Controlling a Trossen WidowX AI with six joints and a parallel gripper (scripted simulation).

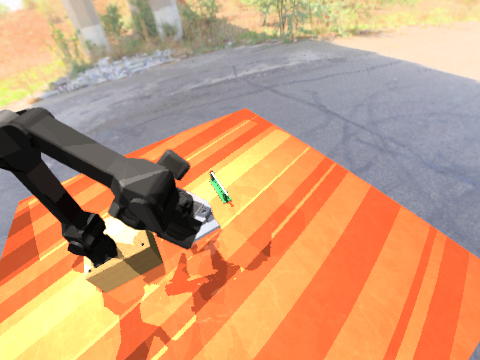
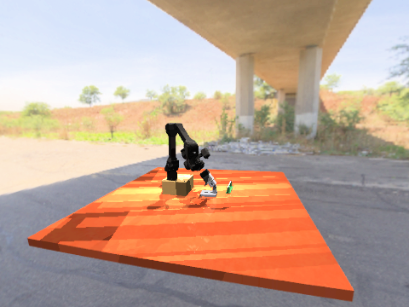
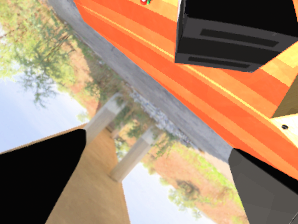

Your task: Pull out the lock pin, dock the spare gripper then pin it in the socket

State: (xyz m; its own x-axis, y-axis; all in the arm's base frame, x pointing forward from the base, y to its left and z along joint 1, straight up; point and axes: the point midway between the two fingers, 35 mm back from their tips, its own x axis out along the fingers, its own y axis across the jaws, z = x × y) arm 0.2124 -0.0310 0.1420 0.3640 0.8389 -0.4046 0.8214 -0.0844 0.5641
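The green slanted bar lies 180 mm ahead of my gripper tip, 80 mm to the left of it and 200 mm below it. Round my gripper tip: mount: 50 mm ahead, 20 mm to the right, 170 mm below; then spare gripper: 40 mm ahead, 20 mm to the right, 110 mm below.
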